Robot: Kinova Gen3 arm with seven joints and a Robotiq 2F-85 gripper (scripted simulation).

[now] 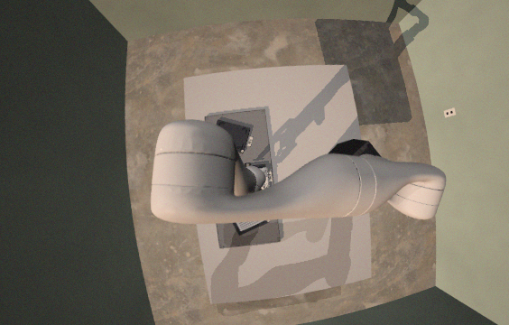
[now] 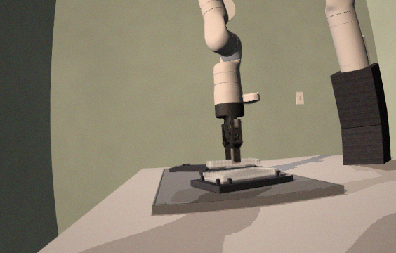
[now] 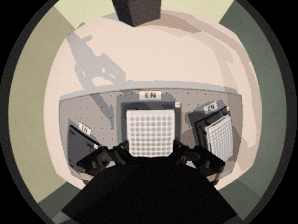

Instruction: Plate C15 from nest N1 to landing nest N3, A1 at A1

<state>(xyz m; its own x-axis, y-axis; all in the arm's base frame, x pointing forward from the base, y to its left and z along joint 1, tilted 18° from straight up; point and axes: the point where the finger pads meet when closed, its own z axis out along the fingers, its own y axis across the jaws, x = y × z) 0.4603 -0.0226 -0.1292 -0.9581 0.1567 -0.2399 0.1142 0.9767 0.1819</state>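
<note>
Now: the landing nest N3 30 mm below my hand. The rest, counted from my hand: nest label: 40 mm behind, 170 mm to the right, 40 mm below; black nest N2: 40 mm ahead, 180 mm to the left, 30 mm below; plate nest N1: 50 mm ahead, 220 mm to the right, 30 mm below.
</note>
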